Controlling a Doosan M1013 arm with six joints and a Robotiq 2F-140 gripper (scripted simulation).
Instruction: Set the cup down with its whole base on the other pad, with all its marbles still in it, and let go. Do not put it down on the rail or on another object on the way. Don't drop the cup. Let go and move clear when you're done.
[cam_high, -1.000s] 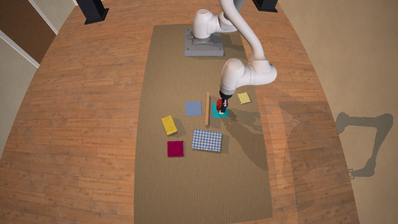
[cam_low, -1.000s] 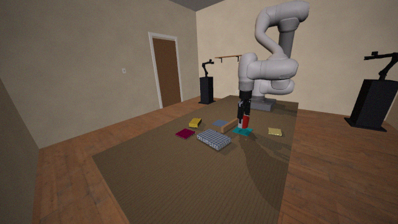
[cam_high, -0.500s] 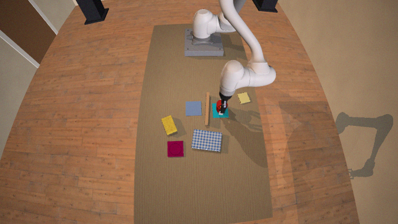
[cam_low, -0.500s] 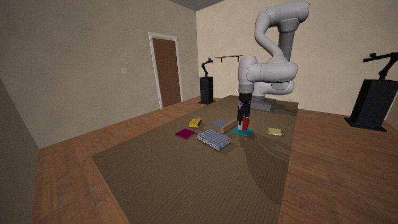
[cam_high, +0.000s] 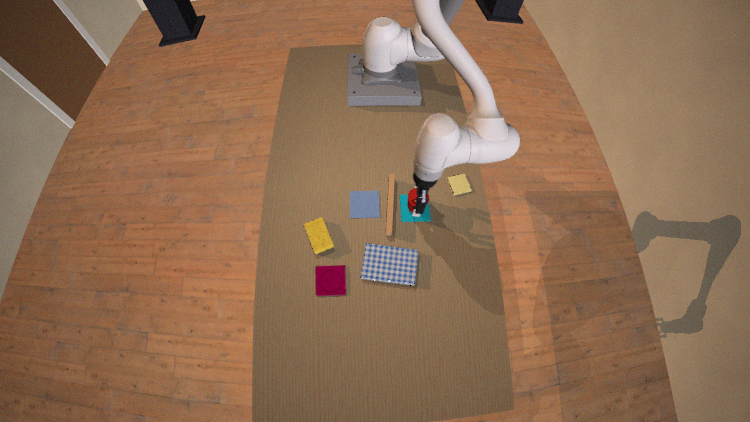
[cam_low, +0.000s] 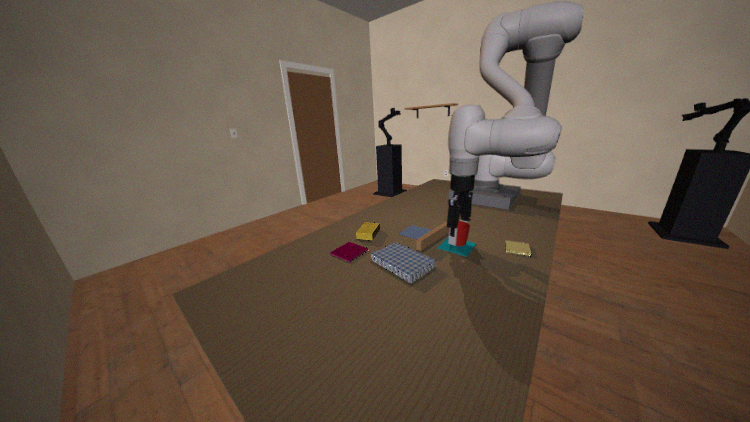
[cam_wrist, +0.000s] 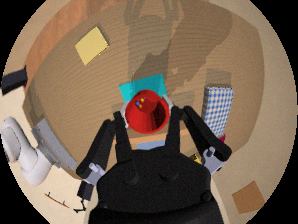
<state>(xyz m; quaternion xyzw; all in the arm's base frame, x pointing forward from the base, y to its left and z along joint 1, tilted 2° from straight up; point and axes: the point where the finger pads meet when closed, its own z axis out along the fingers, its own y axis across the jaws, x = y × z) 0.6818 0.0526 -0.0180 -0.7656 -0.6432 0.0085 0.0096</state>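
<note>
My hand is 6 cm above the teal pad. The rest, counted from my hand: red cup: 2 cm below; then flat yellow square: 8 cm behind, 19 cm to the left, 5 cm below; then wooden rail: 2 cm behind, 9 cm to the right, 4 cm below.
</note>
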